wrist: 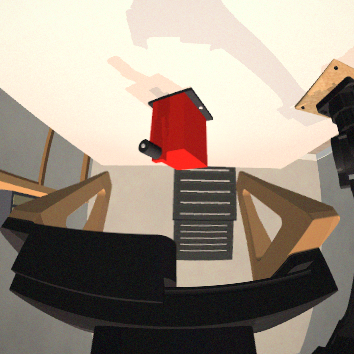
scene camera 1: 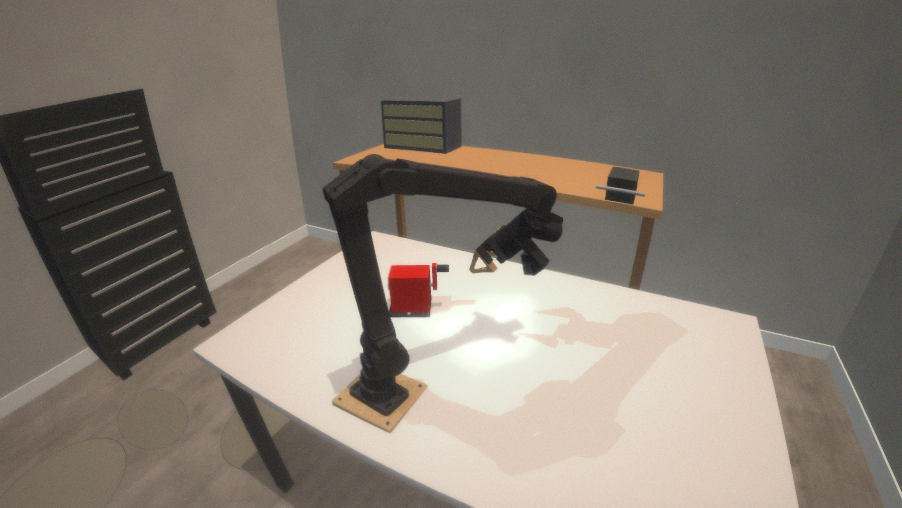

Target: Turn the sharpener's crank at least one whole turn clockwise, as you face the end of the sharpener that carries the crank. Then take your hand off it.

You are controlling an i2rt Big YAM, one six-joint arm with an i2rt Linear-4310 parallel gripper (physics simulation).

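Places are measured from the arm's base along level axes (x ahead, y left, z up), in millimetres.
Pixels of known places: gripper, fingertip midpoint: (wrist: 173, 178) (scene camera 1: 479, 262); arm's base, link origin: (wrist: 341, 97) (scene camera 1: 379, 394).
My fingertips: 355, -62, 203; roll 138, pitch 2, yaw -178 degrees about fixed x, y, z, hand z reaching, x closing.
Note:
For each thing: its middle in the pictures, then the offset to it from my fingertips, as dx, dy, dz. "spot": a spot on its surface instead. Level surfaces: height alone.
- red sharpener, surface spot: (wrist: 182, 127) spot: -18, +156, -124
- black handle, surface spot: (wrist: 150, 149) (scene camera 1: 446, 268) spot: +31, +126, -70
- white table, surface height: dz -212
The red sharpener (scene camera 1: 410, 289) (wrist: 182, 127) stands upright on its dark base on the white table, partly behind the arm in the scene view. Its crank, a red arm (scene camera 1: 434, 276) with a black handle (scene camera 1: 443, 268) (wrist: 150, 149), is on the sharpener's right end in the scene view. The crank arm points up and the handle sits at its top. My gripper (scene camera 1: 482, 265) (wrist: 173, 178) is open and empty. It is to the right of the handle in the scene view, apart from it, with the fingers pointing down toward the sharpener's side. In the wrist view the sharpener shows ahead, between and beyond the fingertips.
The white table (scene camera 1: 681, 378) (wrist: 60, 90) carries the arm's wooden base plate (scene camera 1: 391, 421) (wrist: 320, 92). Behind it stands an orange bench (scene camera 1: 536, 170) with a drawer box (scene camera 1: 452, 126) and a small black block (scene camera 1: 623, 183). A dark tool cabinet (scene camera 1: 126, 252) (wrist: 204, 217) stands to the left.

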